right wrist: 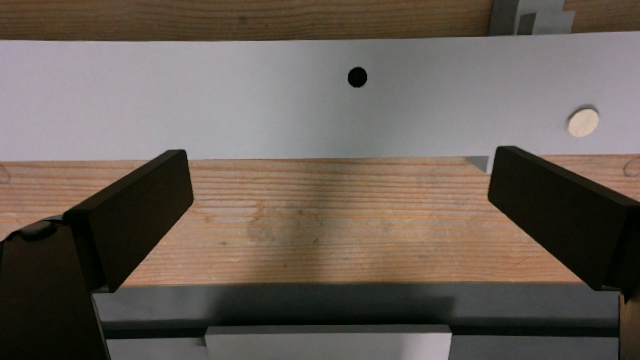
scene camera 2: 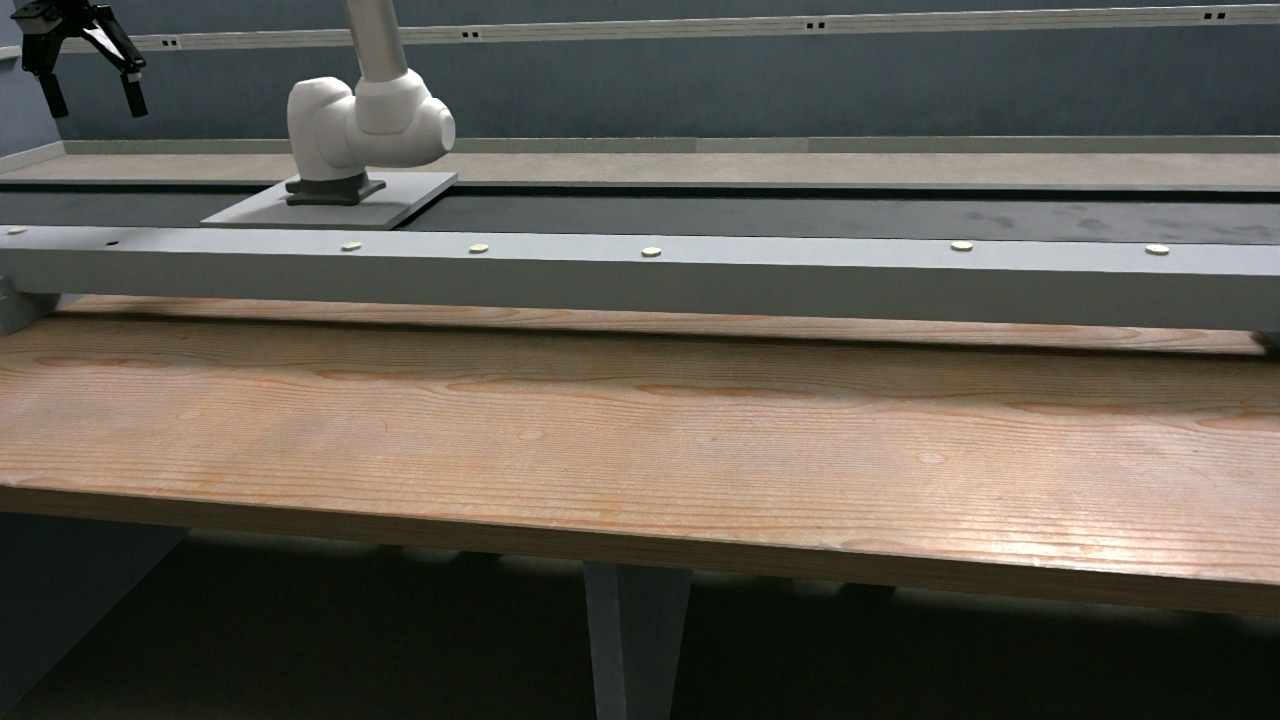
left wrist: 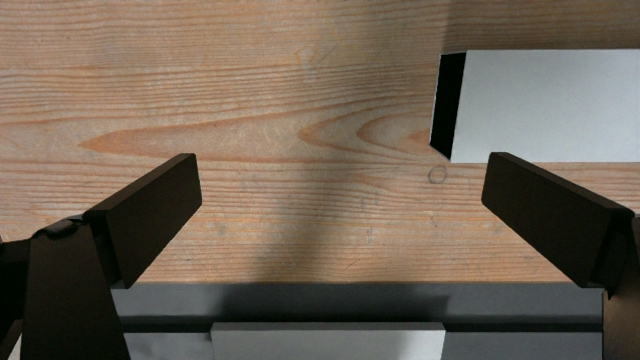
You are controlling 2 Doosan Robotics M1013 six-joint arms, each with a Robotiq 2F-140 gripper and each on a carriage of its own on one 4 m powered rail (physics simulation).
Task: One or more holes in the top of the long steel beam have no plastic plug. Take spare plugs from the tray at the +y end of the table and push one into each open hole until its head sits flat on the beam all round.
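The long grey steel beam (scene camera 2: pixel 805 286) (left wrist: pixel 545 105) (right wrist: pixel 200 100) runs above the table; its dark open end shows at the right of the left wrist view. An open hole (scene camera 2: pixel 111 242) (right wrist: pixel 357 77) shows as a dark spot in its top. A pale plug head (scene camera 2: pixel 16 230) (right wrist: pixel 583 122) lies beyond the hole, and several more plug heads, such as one (scene camera 2: pixel 650 251) near the middle, sit along the beam. My right gripper (scene camera 2: pixel 98 114) (right wrist: pixel 339 174) is open and empty, high above the beam. My left gripper (left wrist: pixel 341 177) is open and empty above the table, beside the beam end. The tray does not show.
The wooden table (scene camera 2: pixel 626 429) (left wrist: pixel 225 210) (right wrist: pixel 320 225) lies below the beam. The dark rail (scene camera 2: pixel 716 210) runs behind it. A white arm (scene camera 2: pixel 384 116) stands on its light carriage plate (scene camera 2: pixel 420 192). Carriage plates also show at the bottom of both wrist views. A support (scene camera 2: pixel 26 308) holds the beam at the left.
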